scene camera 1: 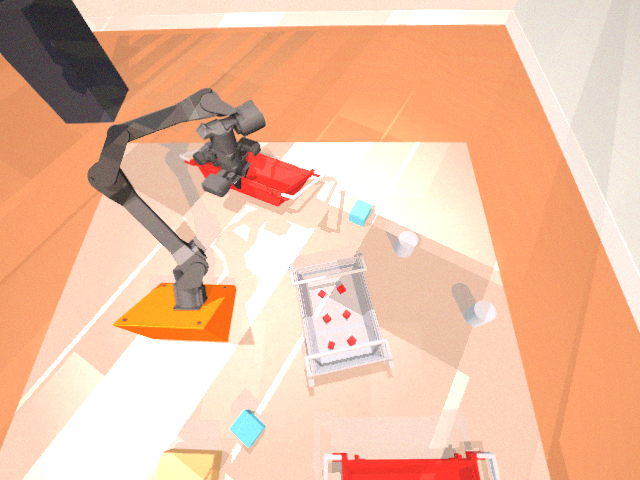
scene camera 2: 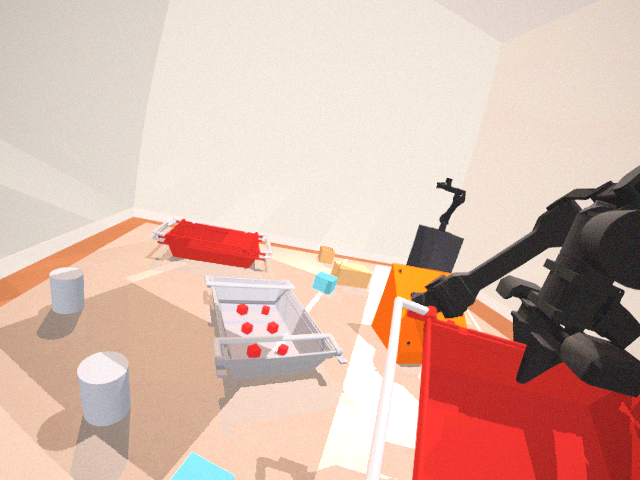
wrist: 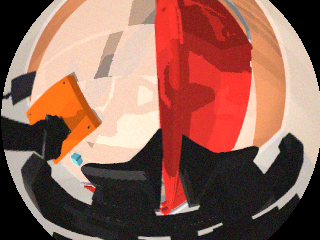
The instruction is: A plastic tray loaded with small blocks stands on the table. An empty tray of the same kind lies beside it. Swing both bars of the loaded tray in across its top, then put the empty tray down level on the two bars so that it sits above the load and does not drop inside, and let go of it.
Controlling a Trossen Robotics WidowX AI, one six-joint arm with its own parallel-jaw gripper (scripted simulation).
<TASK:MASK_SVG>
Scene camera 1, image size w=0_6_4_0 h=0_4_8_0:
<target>gripper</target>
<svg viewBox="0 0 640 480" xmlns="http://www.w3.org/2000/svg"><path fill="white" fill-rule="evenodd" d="M259 142L242 136L238 141L236 140L237 143L234 148L220 152L212 147L211 141L207 141L193 154L193 157L199 165L211 162L213 166L220 166L221 169L216 175L213 173L208 174L201 183L202 189L218 197L224 197L230 190L231 184L237 189L241 189L241 176L246 178L251 163L246 161L247 152L257 156L261 151Z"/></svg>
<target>red tray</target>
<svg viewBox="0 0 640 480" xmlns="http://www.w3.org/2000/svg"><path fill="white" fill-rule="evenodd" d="M230 189L279 206L286 200L298 198L325 177L326 173L315 171L314 169L309 171L260 153L257 156L253 156L251 152L247 152L246 161L250 162L251 166L246 178L241 176L241 189L237 189L231 183ZM318 177L301 190L308 178L312 175ZM179 155L185 159L186 163L199 166L205 178L210 173L216 175L221 169L220 166L213 166L211 162L199 165L195 159L187 157L194 154L200 148Z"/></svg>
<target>cyan cube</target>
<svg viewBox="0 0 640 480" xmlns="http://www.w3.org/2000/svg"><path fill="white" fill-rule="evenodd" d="M248 409L244 410L240 417L236 419L230 430L249 448L256 442L266 425Z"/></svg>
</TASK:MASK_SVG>
